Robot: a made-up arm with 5 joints.
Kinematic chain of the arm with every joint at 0, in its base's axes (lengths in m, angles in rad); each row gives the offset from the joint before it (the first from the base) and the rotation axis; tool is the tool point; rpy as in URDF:
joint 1: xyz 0.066 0 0.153 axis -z
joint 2: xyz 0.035 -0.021 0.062 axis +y
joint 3: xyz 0.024 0 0.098 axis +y
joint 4: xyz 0.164 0 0.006 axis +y
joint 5: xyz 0.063 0.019 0 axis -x
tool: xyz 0 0 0 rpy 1.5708 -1.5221 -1.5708
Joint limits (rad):
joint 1: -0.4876..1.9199
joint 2: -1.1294..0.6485
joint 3: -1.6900..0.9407
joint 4: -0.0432..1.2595
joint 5: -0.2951..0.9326
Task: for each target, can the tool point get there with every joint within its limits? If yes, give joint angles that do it. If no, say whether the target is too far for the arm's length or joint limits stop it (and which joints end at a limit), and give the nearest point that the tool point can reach.
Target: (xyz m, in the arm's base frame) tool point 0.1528 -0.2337 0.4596
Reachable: yes | joints 1.2070 0.3910 -1.2530 0.2783 0.0111
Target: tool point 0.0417 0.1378 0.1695
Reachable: no: joint limits stop it (at a limit: joint 1, joint 3, joint 4) | nearest point 0.1165 0.0245 0.0964 | short by 0.154 m
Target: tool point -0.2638 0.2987 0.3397
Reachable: no: too far | nearest point -0.1277 0.1755 0.3422 | short by 0.184 m
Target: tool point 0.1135 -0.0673 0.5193
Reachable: yes | joints 0.9311 -0.2428 -1.3015 0.8712 0.3339
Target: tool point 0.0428 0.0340 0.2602
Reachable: no: joint limits stop it (at a limit: joint 1, joint 2, joint 3, joint 4) | nearest point 0.1966 0.0670 0.2599 | short by 0.157 m
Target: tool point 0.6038 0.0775 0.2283
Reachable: no: too far | nearest point 0.4014 0.0483 0.2522 | short by 0.206 m
